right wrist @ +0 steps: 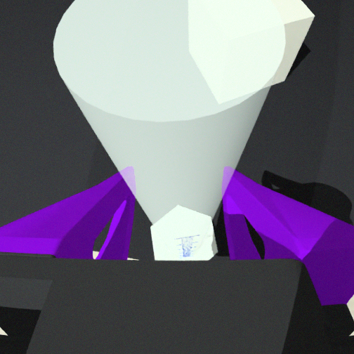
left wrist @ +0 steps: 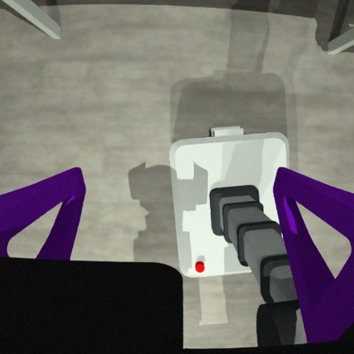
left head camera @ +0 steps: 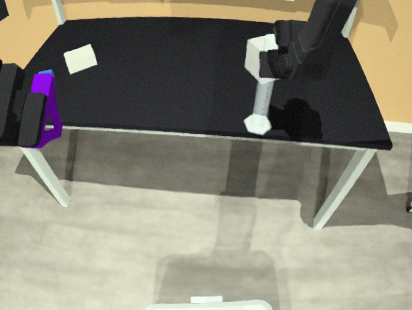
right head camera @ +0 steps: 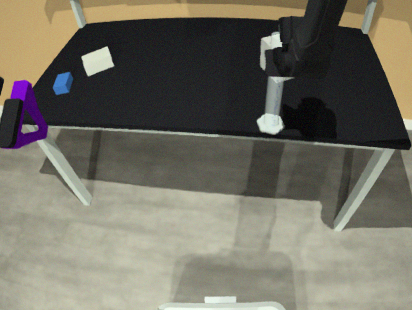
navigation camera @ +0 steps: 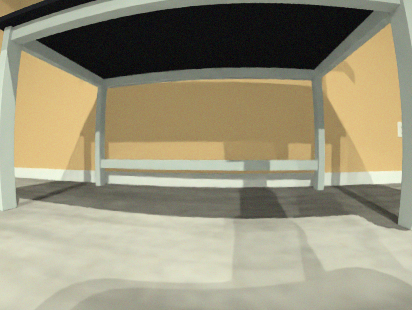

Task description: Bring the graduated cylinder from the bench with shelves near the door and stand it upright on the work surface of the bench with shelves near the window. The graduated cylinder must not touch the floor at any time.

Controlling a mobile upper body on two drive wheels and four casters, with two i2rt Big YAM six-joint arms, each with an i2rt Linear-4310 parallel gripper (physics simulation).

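Places are measured from the left arm's base along level axes (x right, y ahead, z up), in centimetres.
Pixels of known places: left gripper, between the fingertips: (left head camera: 25, 130) (right head camera: 16, 132).
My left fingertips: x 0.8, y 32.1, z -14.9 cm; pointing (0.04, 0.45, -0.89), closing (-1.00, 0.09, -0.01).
For each thing: its top centre in the pictures, then the offset to it from my left fingertips. Level surfaces: height alone.
- graduated cylinder, centre of its top: (right head camera: 279, 36) (left head camera: 273, 38) dy +45.8, dx +40.0, dz -17.5 cm
- black bench top, height of its surface: dz -49.9 cm
- white block, centre of its top: (right head camera: 283, 42) (left head camera: 269, 44) dy +74.1, dx +47.6, dz -36.9 cm
- pale block, centre of its top: (left head camera: 78, 53) (right head camera: 95, 55) dy +84.7, dx -28.4, dz -44.1 cm
- blue block, centre of its top: (right head camera: 61, 79) dy +72.8, dx -41.6, dz -45.9 cm
The graduated cylinder (left head camera: 263, 97) (right head camera: 273, 97) (right wrist: 170, 145) is clear, with a white hexagonal base. It is roughly upright, its base over the black bench top (left head camera: 165, 75) (right head camera: 180, 75) near the front edge, right of the middle. No separate base shadow shows beneath it; I cannot tell whether the base touches the top. My right gripper (left head camera: 266, 65) (right head camera: 277, 62) (right wrist: 178, 177) is shut on the cylinder's upper part; its fingers are mostly hidden in the head views. My left gripper (left wrist: 178, 177) is open and empty, near the bench's left front corner in the head views.
A white block (left head camera: 253, 55) (right head camera: 265, 52) (right wrist: 295, 50) lies close behind the cylinder. A pale block (left head camera: 80, 59) (right head camera: 98, 61) and a blue block (left head camera: 46, 73) (right head camera: 63, 83) lie at the left of the top. Bench legs (left head camera: 345, 187) (navigation camera: 7, 120) stand in front; a wall is behind.
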